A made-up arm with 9 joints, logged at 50 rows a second.
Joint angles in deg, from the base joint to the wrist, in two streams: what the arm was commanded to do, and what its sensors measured. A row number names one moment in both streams.
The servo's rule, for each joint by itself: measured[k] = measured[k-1] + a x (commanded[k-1-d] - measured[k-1]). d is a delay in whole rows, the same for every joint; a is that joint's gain. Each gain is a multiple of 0.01, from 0.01 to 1. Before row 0 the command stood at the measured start. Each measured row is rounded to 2 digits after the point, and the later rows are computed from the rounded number. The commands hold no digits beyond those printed.
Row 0, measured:
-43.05, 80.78, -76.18, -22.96, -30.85, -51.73, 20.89, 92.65, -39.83
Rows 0 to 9, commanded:
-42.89, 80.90, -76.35, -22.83, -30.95, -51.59, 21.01, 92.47, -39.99
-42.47, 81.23, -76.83, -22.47, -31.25, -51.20, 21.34, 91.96, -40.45
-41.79, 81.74, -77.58, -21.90, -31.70, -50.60, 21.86, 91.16, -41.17
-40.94, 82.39, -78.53, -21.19, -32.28, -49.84, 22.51, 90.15, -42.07
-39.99, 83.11, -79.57, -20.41, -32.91, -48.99, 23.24, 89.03, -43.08
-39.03, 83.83, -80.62, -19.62, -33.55, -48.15, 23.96, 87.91, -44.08
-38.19, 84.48, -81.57, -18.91, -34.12, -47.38, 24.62, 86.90, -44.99
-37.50, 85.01, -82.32, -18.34, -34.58, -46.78, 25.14, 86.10, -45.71
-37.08, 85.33, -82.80, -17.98, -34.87, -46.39, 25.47, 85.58, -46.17
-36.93, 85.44, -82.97, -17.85, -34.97, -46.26, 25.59, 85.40, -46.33
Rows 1 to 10, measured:
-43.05, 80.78, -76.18, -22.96, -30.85, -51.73, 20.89, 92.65, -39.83
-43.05, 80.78, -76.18, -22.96, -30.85, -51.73, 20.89, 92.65, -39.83
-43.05, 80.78, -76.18, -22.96, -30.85, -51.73, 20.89, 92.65, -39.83
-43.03, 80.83, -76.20, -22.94, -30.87, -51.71, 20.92, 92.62, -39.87
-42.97, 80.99, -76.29, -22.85, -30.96, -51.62, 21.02, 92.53, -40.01
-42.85, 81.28, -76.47, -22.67, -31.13, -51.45, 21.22, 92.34, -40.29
-42.66, 81.71, -76.76, -22.39, -31.39, -51.18, 21.53, 92.03, -40.72
-42.39, 82.26, -77.15, -22.01, -31.74, -50.81, 21.94, 91.61, -41.29
-42.05, 82.87, -77.64, -21.56, -32.16, -50.36, 22.42, 91.09, -41.96
-41.66, 83.50, -78.19, -21.06, -32.61, -49.85, 22.95, 90.50, -42.69
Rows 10 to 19, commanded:
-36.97, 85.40, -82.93, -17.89, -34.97, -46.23, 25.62, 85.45, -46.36
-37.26, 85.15, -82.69, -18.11, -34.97, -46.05, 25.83, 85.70, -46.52
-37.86, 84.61, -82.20, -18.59, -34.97, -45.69, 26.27, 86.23, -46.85
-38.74, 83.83, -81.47, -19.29, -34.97, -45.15, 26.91, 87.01, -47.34
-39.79, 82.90, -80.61, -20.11, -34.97, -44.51, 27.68, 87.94, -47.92
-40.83, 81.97, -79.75, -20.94, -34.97, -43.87, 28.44, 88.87, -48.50
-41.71, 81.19, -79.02, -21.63, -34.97, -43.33, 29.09, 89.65, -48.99
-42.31, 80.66, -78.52, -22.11, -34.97, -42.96, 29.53, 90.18, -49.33
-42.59, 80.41, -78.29, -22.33, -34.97, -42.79, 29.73, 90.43, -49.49
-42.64, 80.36, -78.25, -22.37, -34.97, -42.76, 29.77, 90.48, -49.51
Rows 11 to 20, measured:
-41.24, 84.09, -78.77, -20.54, -33.06, -49.33, 23.48, 89.88, -43.41
-40.82, 84.57, -79.33, -20.05, -33.48, -48.83, 23.96, 89.28, -44.07
-40.43, 84.91, -79.84, -19.63, -33.82, -48.39, 24.35, 88.74, -44.61
-40.08, 85.10, -80.27, -19.30, -34.08, -48.02, 24.65, 88.28, -45.03
-39.80, 85.12, -80.61, -19.07, -34.28, -47.69, 24.93, 87.92, -45.39
-39.61, 84.92, -80.83, -18.98, -34.44, -47.35, 25.25, 87.68, -45.74
-39.52, 84.49, -80.92, -19.04, -34.56, -46.98, 25.65, 87.59, -46.12
-39.55, 83.87, -80.88, -19.24, -34.65, -46.56, 26.14, 87.64, -46.55
-39.68, 83.13, -80.72, -19.56, -34.72, -46.10, 26.69, 87.81, -47.02
-39.88, 82.37, -80.48, -19.95, -34.78, -45.63, 27.27, 88.07, -47.49

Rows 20 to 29, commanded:
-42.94, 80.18, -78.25, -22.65, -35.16, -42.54, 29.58, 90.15, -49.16
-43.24, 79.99, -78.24, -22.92, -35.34, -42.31, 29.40, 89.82, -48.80
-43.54, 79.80, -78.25, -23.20, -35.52, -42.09, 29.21, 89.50, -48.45
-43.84, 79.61, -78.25, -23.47, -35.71, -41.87, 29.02, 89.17, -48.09
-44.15, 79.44, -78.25, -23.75, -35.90, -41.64, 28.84, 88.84, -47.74
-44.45, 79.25, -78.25, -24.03, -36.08, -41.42, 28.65, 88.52, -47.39
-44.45, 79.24, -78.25, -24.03, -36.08, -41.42, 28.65, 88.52, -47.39
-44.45, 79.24, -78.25, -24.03, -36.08, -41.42, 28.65, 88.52, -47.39
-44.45, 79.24, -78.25, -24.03, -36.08, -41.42, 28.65, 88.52, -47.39
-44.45, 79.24, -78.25, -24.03, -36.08, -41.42, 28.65, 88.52, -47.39
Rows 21 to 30, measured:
-40.12, 81.70, -80.21, -20.36, -34.82, -45.18, 27.81, 88.37, -47.93
-40.37, 81.20, -79.94, -20.73, -34.85, -44.77, 28.27, 88.66, -48.30
-40.60, 80.87, -79.70, -21.04, -34.88, -44.43, 28.63, 88.91, -48.59
-40.83, 80.60, -79.50, -21.35, -34.94, -44.11, 28.86, 89.08, -48.73
-41.07, 80.36, -79.32, -21.65, -35.03, -43.80, 28.99, 89.18, -48.75
-41.32, 80.14, -79.17, -21.94, -35.14, -43.51, 29.04, 89.22, -48.68
-41.57, 79.93, -79.04, -22.23, -35.27, -43.23, 29.04, 89.21, -48.54
-41.83, 79.74, -78.93, -22.52, -35.41, -42.96, 28.99, 89.16, -48.35
-42.09, 79.55, -78.83, -22.81, -35.56, -42.70, 28.91, 89.07, -48.12
-42.33, 79.43, -78.75, -23.04, -35.68, -42.48, 28.85, 88.99, -47.94

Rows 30 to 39, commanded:
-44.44, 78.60, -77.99, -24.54, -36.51, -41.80, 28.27, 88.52, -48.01
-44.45, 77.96, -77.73, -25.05, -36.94, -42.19, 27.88, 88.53, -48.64
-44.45, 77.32, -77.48, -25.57, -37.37, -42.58, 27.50, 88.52, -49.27
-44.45, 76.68, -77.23, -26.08, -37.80, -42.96, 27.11, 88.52, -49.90
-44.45, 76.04, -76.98, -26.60, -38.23, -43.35, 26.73, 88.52, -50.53
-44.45, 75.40, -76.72, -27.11, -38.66, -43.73, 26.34, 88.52, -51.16
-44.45, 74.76, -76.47, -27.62, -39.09, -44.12, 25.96, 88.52, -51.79
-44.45, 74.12, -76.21, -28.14, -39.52, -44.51, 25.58, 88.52, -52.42
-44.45, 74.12, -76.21, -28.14, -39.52, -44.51, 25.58, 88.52, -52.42
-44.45, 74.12, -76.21, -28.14, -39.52, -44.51, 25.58, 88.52, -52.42
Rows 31 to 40, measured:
-42.54, 79.36, -78.68, -23.23, -35.77, -42.30, 28.80, 88.92, -47.81
-42.73, 79.31, -78.62, -23.38, -35.84, -42.15, 28.76, 88.86, -47.71
-42.90, 79.28, -78.57, -23.50, -35.90, -42.03, 28.73, 88.81, -47.63
-43.05, 79.01, -78.49, -23.70, -36.04, -41.99, 28.62, 88.77, -47.72
-43.19, 78.60, -78.38, -23.96, -36.25, -42.02, 28.44, 88.74, -47.94
-43.32, 78.10, -78.25, -24.27, -36.51, -42.12, 28.21, 88.71, -48.26
-43.43, 77.55, -78.11, -24.61, -36.81, -42.26, 27.95, 88.68, -48.65
-43.53, 76.96, -77.95, -24.99, -37.14, -42.45, 27.66, 88.66, -49.10
-43.62, 76.35, -77.78, -25.39, -37.49, -42.67, 27.34, 88.64, -49.59
-43.70, 75.73, -77.60, -25.81, -37.86, -42.92, 27.01, 88.62, -50.12

